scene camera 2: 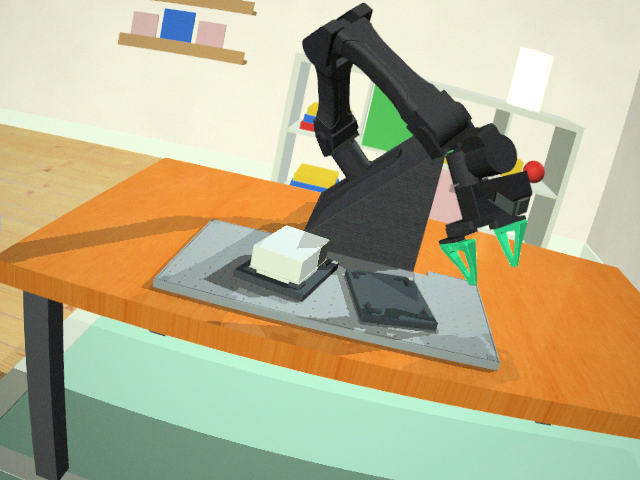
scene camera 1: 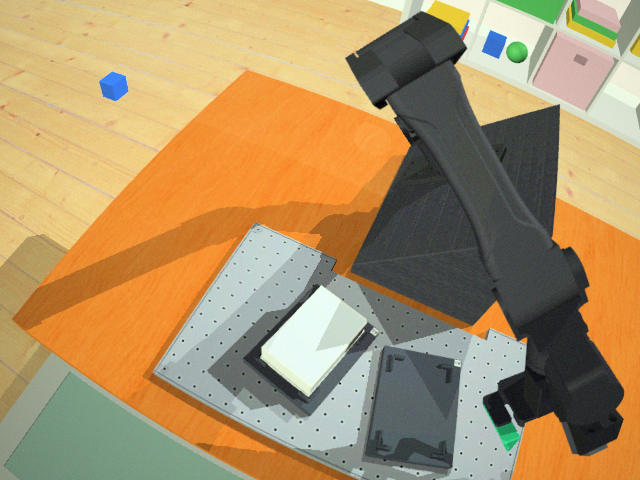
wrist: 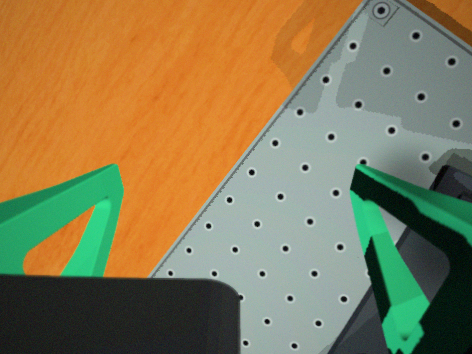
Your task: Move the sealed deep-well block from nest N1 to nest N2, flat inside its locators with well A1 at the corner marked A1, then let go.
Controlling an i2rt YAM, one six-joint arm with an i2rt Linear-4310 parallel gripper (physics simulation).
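Pixels of known places: gripper, between the fingertips: (scene camera 2: 494, 275) (scene camera 1: 539, 433) (wrist: 236, 177); arm's base, origin of its link: (scene camera 2: 362, 176).
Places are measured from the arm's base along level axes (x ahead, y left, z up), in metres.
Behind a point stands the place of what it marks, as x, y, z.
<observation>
The white deep-well block (scene camera 1: 312, 338) @[0.372, -0.042, -0.046] (scene camera 2: 286, 253) @[0.417, -0.038, -0.047] sits on the dark nest N1 (scene camera 1: 321, 401) @[0.428, 0.011, -0.089] (scene camera 2: 305, 293) @[0.443, 0.009, -0.089], the left one. Nest N2 (scene camera 1: 395, 408) @[0.383, 0.103, -0.089] (scene camera 2: 387, 295) @[0.369, 0.126, -0.088] (wrist: 370, 330) @[0.321, 0.167, -0.088], to its right, holds nothing and shows L-shaped corner locators. A small white tag (scene camera 1: 457, 363) @[0.274, 0.155, -0.088] marks N2's corner nearest the arm base on the right; its lettering is too small to read. My gripper (scene camera 2: 493, 274) @[0.346, 0.284, -0.015] (wrist: 236, 177) @[0.346, 0.284, -0.015] is open and empty, raised to the right of N2, over the plate's right end. In scene camera 1, one green finger (scene camera 1: 506, 434) @[0.394, 0.217, 0.041] shows; the other is hidden.
The perforated grey plate (scene camera 1: 227, 289) @[0.357, -0.197, -0.100] (scene camera 2: 191, 258) @[0.421, -0.191, -0.101] (wrist: 280, 222) @[0.323, 0.252, -0.100] carries both nests on the orange table (scene camera 1: 206, 170) @[0.178, -0.391, -0.113] (scene camera 2: 568, 330) @[0.246, 0.471, -0.113] (wrist: 125, 100) @[0.295, 0.401, -0.113]. The black wedge-shaped arm base (scene camera 1: 413, 237) @[0.164, 0.002, -0.018] (scene camera 2: 372, 217) @[0.198, 0.058, -0.023] stands behind the plate. The tall block sticks up well above N1.
</observation>
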